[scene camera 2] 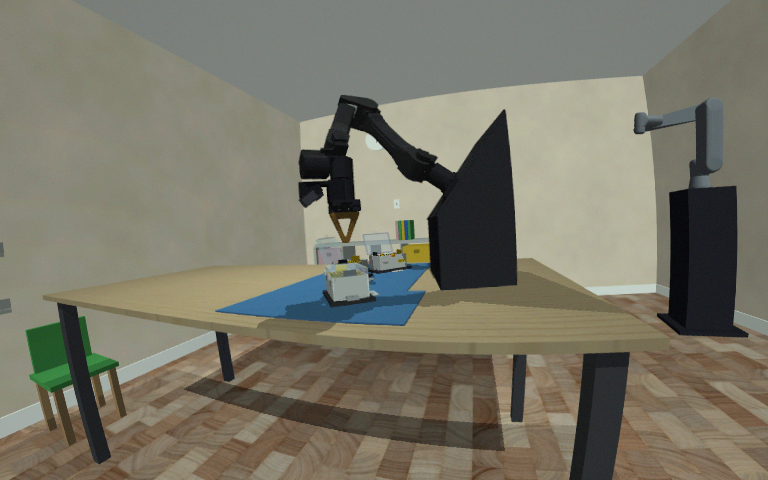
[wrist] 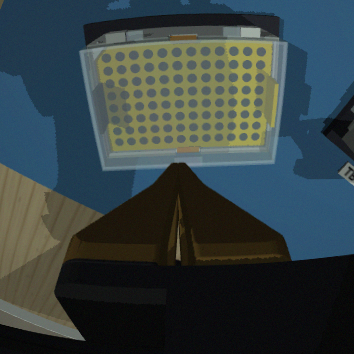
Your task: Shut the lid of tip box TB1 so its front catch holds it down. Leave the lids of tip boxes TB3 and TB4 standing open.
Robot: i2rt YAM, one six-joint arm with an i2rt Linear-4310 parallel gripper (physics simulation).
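Frame: origin at the arm's base, x ahead, y left, z up, level; centimetres.
Seen in the pictures: gripper, fingertip midpoint: (scene camera 2: pixel 346 242) (wrist: pixel 177 174); arm's base at its link origin: (scene camera 2: pixel 452 185).
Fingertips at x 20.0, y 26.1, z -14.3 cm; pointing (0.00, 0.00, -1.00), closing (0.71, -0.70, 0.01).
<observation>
Offsets run from my fingertips to a thing's top centre. "spot": to the spot under its first point. Level surfaces: height alone.
A white tip box {dx +0.1, dy -0.8, dz -5.7 cm} (scene camera 2: pixel 348 286) (wrist: pixel 185 95) with a yellow rack stands on a dark base; its own label cannot be read. Its clear lid {spot: dx +0.9, dy +2.2, dz -5.7 cm} (scene camera 2: pixel 339 267) (wrist: pixel 240 159) lies low over the rack. Whether the front catch holds it cannot be told. My gripper (scene camera 2: pixel 345 241) (wrist: pixel 177 174) is shut and empty, above the box; in the wrist view its tips appear at the lid's near edge. Another white box {dx +11.1, dy -41.3, dz -6.9 cm} (scene camera 2: pixel 387 260) stands behind with its clear lid (scene camera 2: pixel 377 243) raised. A partly hidden label starting "TB" {spot: dx +7.4, dy -20.5, dz -13.3 cm} (wrist: pixel 348 172) shows at the wrist view's right edge.
The boxes stand on a blue mat {dz -13.5 cm} (scene camera 2: pixel 266 300) (wrist: pixel 240 200) on the wooden table {dz -13.8 cm} (scene camera 2: pixel 141 285) (wrist: pixel 30 215). Partly hidden yellow and dark items {dx +14.1, dy -19.7, dz -6.0 cm} (scene camera 2: pixel 353 259) show behind the near box. The arm's tall black mount (scene camera 2: pixel 478 226) stands to the right of the mat.
</observation>
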